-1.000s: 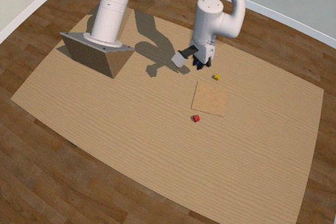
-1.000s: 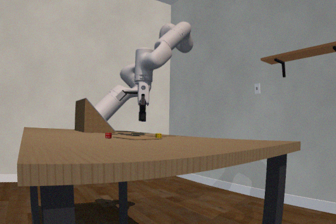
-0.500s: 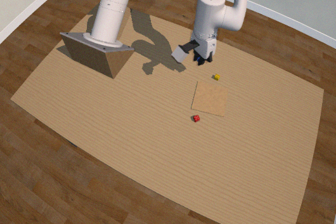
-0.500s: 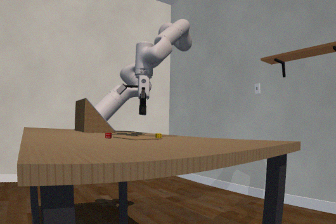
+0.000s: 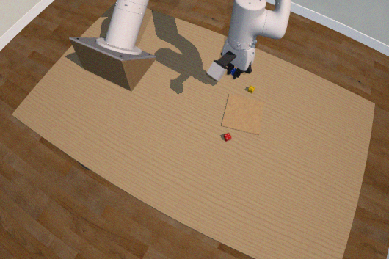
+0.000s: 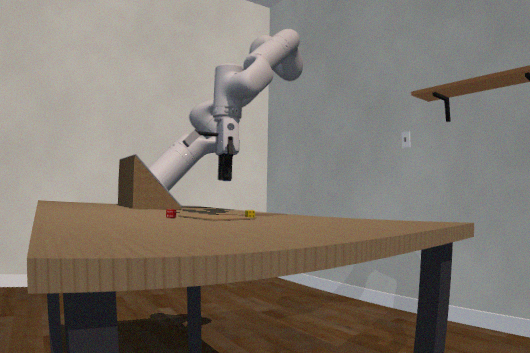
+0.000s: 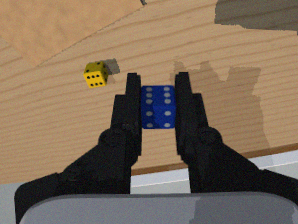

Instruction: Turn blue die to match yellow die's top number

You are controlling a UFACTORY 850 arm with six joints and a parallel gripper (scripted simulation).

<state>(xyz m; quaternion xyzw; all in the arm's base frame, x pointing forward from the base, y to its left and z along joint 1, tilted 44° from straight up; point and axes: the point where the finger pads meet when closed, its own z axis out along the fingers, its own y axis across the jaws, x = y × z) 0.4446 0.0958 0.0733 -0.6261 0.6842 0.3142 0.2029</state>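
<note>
Right now my hand is 120 mm above the tan mat, 100 mm short of it and 60 mm to the left of it. Also, from my hand: blue die (10 mm to the left, 10 mm below); then red die (180 mm to the right, 110 mm below, 90 mm ahead); then yellow die (110 mm below, 70 mm ahead, 50 mm to the left).
</note>
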